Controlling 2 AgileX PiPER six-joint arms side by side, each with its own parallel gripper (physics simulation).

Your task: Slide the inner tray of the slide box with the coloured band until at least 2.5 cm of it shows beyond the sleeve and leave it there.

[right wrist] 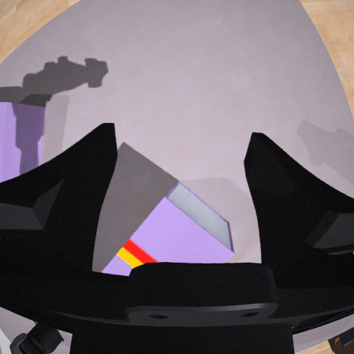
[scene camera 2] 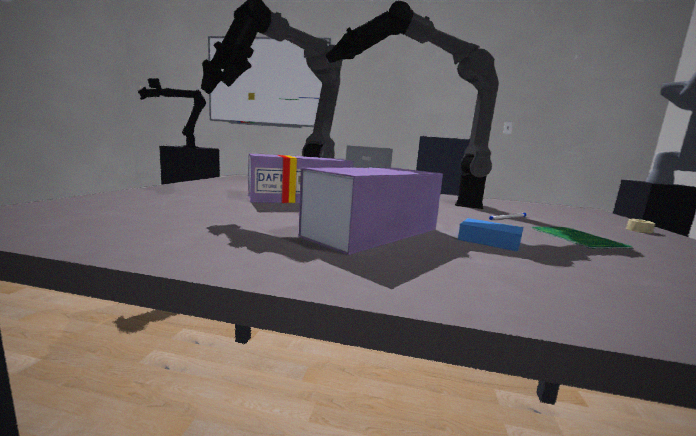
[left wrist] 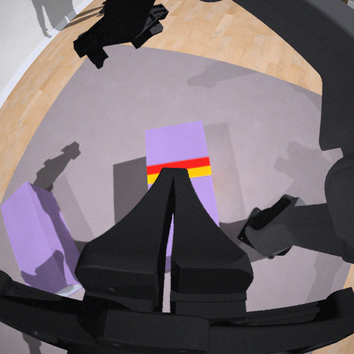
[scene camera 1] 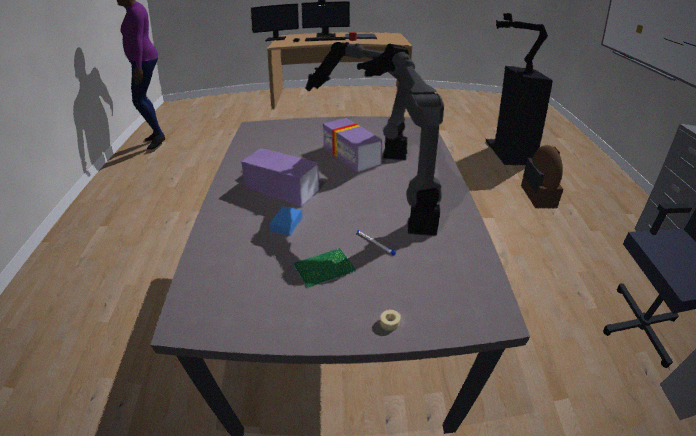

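The slide box with the red and yellow band [scene camera 1: 365,135] [scene camera 2: 289,179] [left wrist: 175,140] [right wrist: 175,220] lies on the table. Its pale tray end [scene camera 1: 369,155] [right wrist: 202,209] looks about flush with the sleeve's end; the opposite tray end is hidden. A plain purple slide box [scene camera 1: 274,169] [scene camera 2: 395,205] [left wrist: 37,230] [right wrist: 25,140] lies apart from it. My left gripper [scene camera 1: 360,66] [scene camera 2: 328,57] [left wrist: 174,182] is shut and empty, above the banded box. My right gripper [scene camera 1: 311,86] [scene camera 2: 216,83] [left wrist: 115,53] [right wrist: 182,142] is open and empty, high above the table.
A blue block [scene camera 1: 286,220] [scene camera 2: 490,234] lies near the plain box. A green sheet [scene camera 1: 324,267] [scene camera 2: 580,237], a white pen with blue ends [scene camera 1: 375,242] [scene camera 2: 508,216] and a cream tape ring [scene camera 1: 390,328] [scene camera 2: 640,226] lie farther along the table [scene camera 1: 231,308].
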